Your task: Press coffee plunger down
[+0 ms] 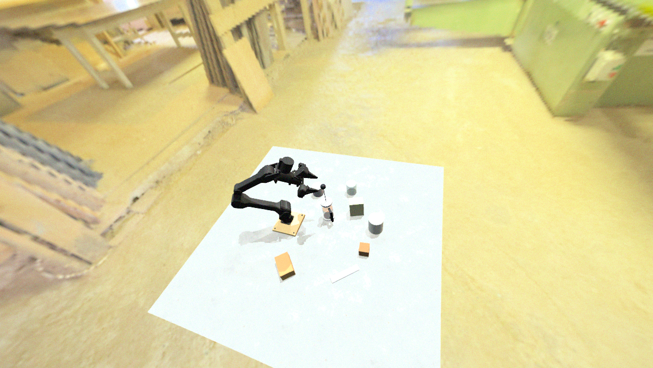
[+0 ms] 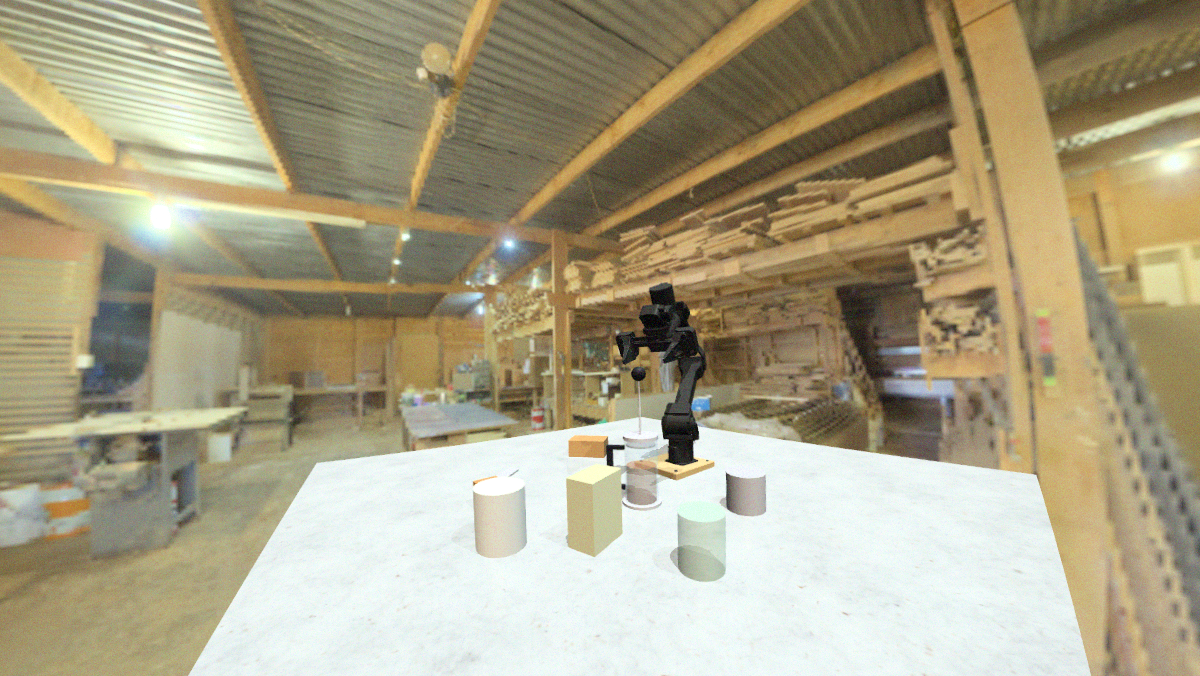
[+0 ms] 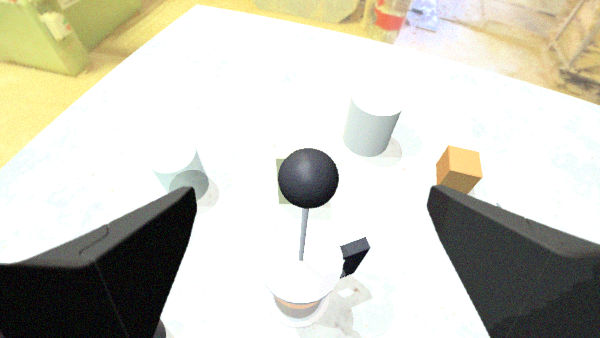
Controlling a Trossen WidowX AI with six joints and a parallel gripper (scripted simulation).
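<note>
Now: gripper tip 150 mm above the coffee press and 30 mm short of it. From my gripper tip the other things lie so: olive block: 230 mm below, 180 mm ahead, 80 mm to the left; orange cube: 280 mm ahead, 260 mm below, 160 mm to the right; tan block: 360 mm to the right, 260 mm below, 80 mm behind.
</note>
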